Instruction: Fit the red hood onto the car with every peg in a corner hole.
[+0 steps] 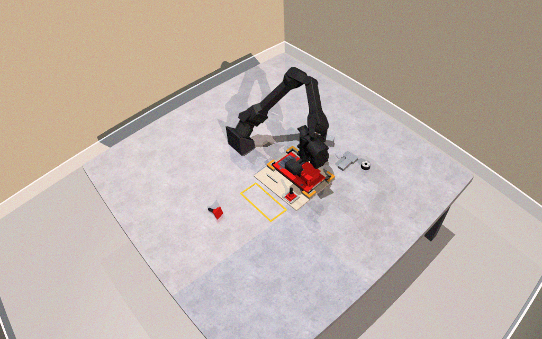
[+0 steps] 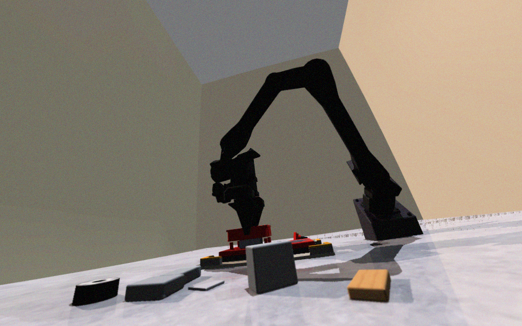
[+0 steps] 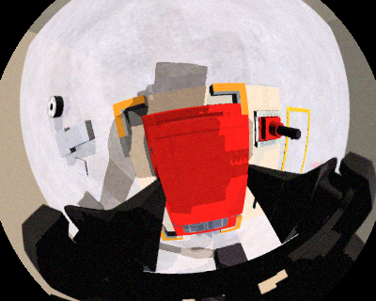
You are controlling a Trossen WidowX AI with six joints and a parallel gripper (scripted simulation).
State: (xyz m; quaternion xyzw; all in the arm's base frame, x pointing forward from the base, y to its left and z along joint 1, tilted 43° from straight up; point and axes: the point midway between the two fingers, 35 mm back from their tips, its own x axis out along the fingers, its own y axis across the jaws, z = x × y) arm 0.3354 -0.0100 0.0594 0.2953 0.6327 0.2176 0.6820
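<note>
The red hood is 10 mm above my gripper tip. Round my gripper tip: grey engine block: 30 mm below; wooden block: 270 mm to the left, 130 mm behind, 50 mm below.
</note>
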